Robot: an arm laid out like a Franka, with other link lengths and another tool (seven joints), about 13 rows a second.
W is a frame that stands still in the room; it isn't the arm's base.
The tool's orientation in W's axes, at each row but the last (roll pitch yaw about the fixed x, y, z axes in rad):
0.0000, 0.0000, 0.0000
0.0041, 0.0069, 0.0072
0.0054, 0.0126, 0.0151
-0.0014, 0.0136, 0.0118
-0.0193, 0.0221, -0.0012
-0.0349, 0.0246, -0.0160
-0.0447, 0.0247, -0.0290
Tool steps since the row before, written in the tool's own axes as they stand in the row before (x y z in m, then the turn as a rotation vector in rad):
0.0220, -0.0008, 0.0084, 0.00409, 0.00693, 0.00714
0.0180, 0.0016, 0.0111, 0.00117, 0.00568, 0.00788
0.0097, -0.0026, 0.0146, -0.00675, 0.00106, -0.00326
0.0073, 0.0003, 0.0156, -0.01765, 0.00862, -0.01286
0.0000, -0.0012, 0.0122, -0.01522, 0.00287, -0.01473
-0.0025, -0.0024, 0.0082, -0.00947, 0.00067, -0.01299
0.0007, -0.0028, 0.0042, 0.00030, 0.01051, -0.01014
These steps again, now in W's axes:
0.0220, -0.0008, 0.0084, 0.00409, 0.00693, 0.00714
0.0181, 0.0017, 0.0110, 0.00118, 0.00566, 0.00789
0.0099, -0.0025, 0.0145, -0.00681, 0.00097, -0.00317
0.0075, 0.0004, 0.0155, -0.01792, 0.00839, -0.01263
0.0003, -0.0010, 0.0122, -0.01554, 0.00260, -0.01444
-0.0023, -0.0021, 0.0083, -0.00978, 0.00037, -0.01277
0.0007, -0.0026, 0.0043, 0.00033, 0.01004, -0.01060

